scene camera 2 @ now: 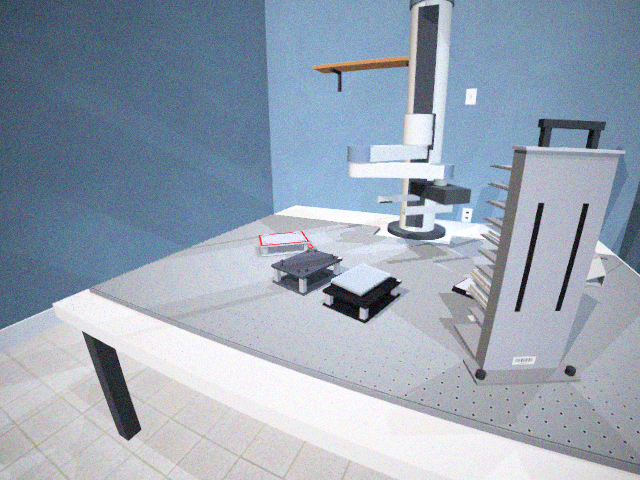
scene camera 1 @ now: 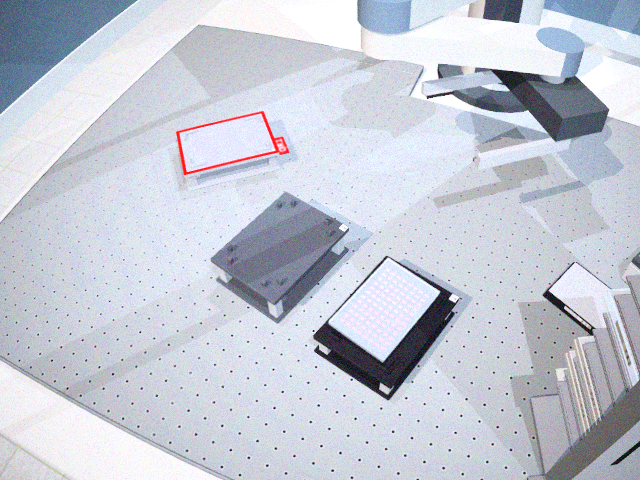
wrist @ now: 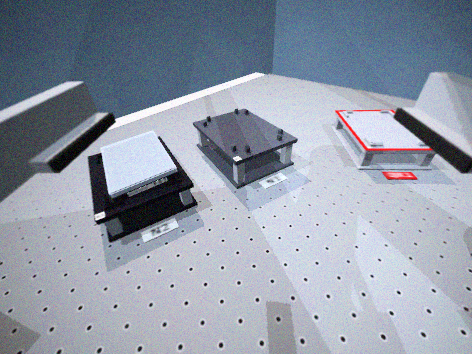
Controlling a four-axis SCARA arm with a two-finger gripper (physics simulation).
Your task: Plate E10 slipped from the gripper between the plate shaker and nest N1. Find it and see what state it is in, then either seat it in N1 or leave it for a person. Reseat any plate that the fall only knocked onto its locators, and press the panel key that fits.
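Frame: origin at the arm's base, x left, y back, z up, level; metres.
Seen in the pictures: gripper, fingertip midpoint: [scene camera 2: 389, 204] [scene camera 1: 448, 122] [wrist: 249, 98]; arm's base, origin of the base link: [scene camera 2: 415, 231].
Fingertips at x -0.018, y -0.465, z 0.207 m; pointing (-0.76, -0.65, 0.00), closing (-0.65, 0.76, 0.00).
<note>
Pixels of each thing's top centre, then the offset from my fingertips to it.
- Nest N1, middle of its top: [scene camera 1: 279, 238] [wrist: 240, 124] [scene camera 2: 307, 257] dx -0.180, dy -0.173, dz -0.131 m
- Nest N2, middle of its top: [scene camera 1: 389, 314] [wrist: 133, 165] [scene camera 2: 363, 282] dx -0.001, dy -0.226, dz -0.145 m
- pale plate, middle of its top: [scene camera 1: 386, 304] [wrist: 134, 154] [scene camera 2: 361, 275] dx -0.007, dy -0.224, dz -0.129 m
- white red-edged nest, middle of its top: [scene camera 1: 225, 138] [wrist: 382, 124] [scene camera 2: 283, 236] dx -0.373, dy +0.006, dz -0.148 m
My gripper [scene camera 1: 450, 125] [scene camera 2: 392, 205] [wrist: 249, 98] is open and empty, above the table near the arm's base. Nest N1 [scene camera 1: 281, 248] [scene camera 2: 305, 262] [wrist: 245, 132] is dark grey, with bare pegs and no plate on it. Nest N2 [scene camera 1: 426, 325] [scene camera 2: 343, 295] [wrist: 100, 195] is black. A pale plate [scene camera 1: 385, 310] [scene camera 2: 361, 279] [wrist: 137, 162] lies on N2, its wells showing from above; it looks slightly tilted in the wrist view, and its side label is unreadable. No plate can be identified as E10. The panel keys cannot be made out.
A white red-edged nest [scene camera 1: 227, 142] [scene camera 2: 283, 238] [wrist: 385, 130] stands beyond N1, without a plate. A tall grey rack [scene camera 2: 555, 232] with protruding shelves stands at the right. A flat white-topped, dark-sided object [scene camera 1: 578, 289] [scene camera 2: 462, 285] lies beside it. A wooden shelf [scene camera 2: 361, 65] is on the wall.
</note>
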